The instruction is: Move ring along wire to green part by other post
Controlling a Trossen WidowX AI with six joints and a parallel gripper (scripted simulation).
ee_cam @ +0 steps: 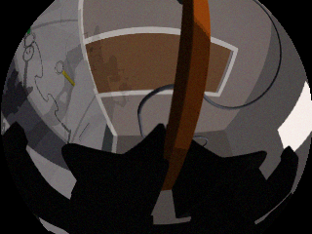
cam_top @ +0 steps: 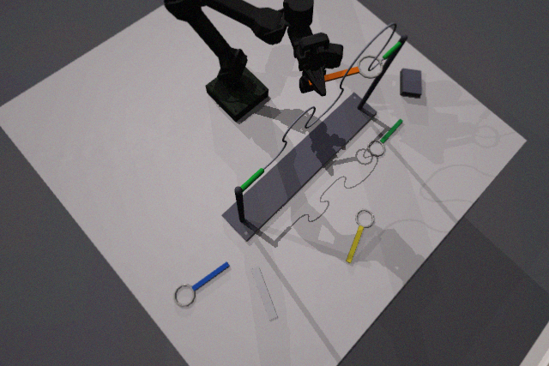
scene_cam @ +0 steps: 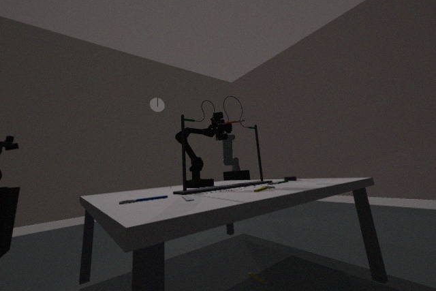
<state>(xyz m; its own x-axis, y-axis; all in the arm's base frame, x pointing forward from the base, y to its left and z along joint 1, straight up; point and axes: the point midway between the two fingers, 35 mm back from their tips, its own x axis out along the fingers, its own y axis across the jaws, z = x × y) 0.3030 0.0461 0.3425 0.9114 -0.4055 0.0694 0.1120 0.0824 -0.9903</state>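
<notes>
The orange-handled ring is 9 cm to the left of my gripper tip and 1 cm above it. The rest, counted from my gripper tip: green-handled ring 14 cm ahead, 26 cm to the left, 39 cm below; pale flat strip 26 cm ahead, 37 cm to the right, 39 cm below; yellow-handled ring 31 cm ahead, 2 cm to the right, 39 cm below.
</notes>
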